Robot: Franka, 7 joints.
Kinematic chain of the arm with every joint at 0, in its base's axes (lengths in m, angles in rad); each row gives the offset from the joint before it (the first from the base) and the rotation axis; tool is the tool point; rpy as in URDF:
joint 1: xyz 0 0 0.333 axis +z
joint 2: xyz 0 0 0 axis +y
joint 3: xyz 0 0 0.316 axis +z
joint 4: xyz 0.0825 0 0 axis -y
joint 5: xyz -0.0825 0 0.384 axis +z
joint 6: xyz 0 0 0 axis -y
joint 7: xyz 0.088 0 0 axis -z
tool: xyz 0 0 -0.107 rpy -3.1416 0 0
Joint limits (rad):
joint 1: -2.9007..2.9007
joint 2: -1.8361..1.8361
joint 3: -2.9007..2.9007
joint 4: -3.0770..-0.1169
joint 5: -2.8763..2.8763
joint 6: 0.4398..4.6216
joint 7: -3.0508..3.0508
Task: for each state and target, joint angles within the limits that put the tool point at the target. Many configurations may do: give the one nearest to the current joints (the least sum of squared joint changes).
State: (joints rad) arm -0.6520 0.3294 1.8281 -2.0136 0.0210 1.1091 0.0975
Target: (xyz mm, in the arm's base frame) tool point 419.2 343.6 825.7
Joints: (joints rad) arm -0.6727 0.3942 1.7275 -1.1733 0.0052 1.7468 0.0975
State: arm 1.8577 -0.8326 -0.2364 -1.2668 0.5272 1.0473 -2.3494
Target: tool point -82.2 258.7 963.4
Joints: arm 1.9050 -0.4116 -0.1535 -1.1634 0.5810 1.3023 -2.3494
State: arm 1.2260 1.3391 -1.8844 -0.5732 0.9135 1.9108 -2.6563
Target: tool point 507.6 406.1 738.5
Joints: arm 1.3809 1.1293 -2.0948 -0.8853 0.7962 1.5683 -2.6563
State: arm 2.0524 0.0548 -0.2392 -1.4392 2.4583 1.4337 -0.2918
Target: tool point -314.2 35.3 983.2
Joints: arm 2.3553 -0.3821 0.2090 -1.5161 2.3247 1.2197 -0.2918
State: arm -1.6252 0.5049 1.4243 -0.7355 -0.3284 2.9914 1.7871
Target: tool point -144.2 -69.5 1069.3
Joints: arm -2.1599 0.2337 1.5284 -0.1169 -0.2443 3.8354 1.7871
